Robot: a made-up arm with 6 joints.
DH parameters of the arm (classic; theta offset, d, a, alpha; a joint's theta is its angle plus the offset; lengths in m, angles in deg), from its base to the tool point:
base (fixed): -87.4 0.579 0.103 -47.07
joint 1: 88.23 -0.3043 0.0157 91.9
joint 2: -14 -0.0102 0.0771 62.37
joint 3: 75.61 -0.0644 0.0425 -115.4
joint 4: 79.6 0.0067 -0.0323 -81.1
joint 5: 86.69 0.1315 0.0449 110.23
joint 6: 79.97 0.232 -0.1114 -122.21
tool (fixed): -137.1 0.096 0 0
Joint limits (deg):
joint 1: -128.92..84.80
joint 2: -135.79..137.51
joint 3: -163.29..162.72
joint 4: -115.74..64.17
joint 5: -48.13..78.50
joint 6: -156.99..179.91
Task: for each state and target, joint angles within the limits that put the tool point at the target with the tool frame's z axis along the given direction. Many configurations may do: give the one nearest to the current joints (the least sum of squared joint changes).
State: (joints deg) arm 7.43 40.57 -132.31 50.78 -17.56 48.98
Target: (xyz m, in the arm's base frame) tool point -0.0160 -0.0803 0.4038 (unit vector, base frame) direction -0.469 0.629 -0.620
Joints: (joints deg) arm -36.39 6.28 -162.18 50.62 -44.24 74.11
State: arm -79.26 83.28 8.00 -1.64 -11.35 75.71
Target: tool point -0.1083 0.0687 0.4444 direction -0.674 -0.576 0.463
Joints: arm -108.76 96.92 4.79 -9.78 -45.70 67.17
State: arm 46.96 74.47 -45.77 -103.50 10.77 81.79
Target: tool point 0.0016 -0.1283 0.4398 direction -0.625 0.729 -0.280
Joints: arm 41.78 95.54 -23.29 -113.39 -6.47 87.75
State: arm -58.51 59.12 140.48 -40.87 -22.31 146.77
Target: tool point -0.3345 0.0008 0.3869 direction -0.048 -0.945 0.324
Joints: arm -60.16 69.34 137.26 -69.08 4.03 119.80
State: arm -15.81 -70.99 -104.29 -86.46 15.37 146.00
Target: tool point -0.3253 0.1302 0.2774 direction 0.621 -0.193 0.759
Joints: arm -20.73 -79.76 -97.68 -104.89 15.88 127.15
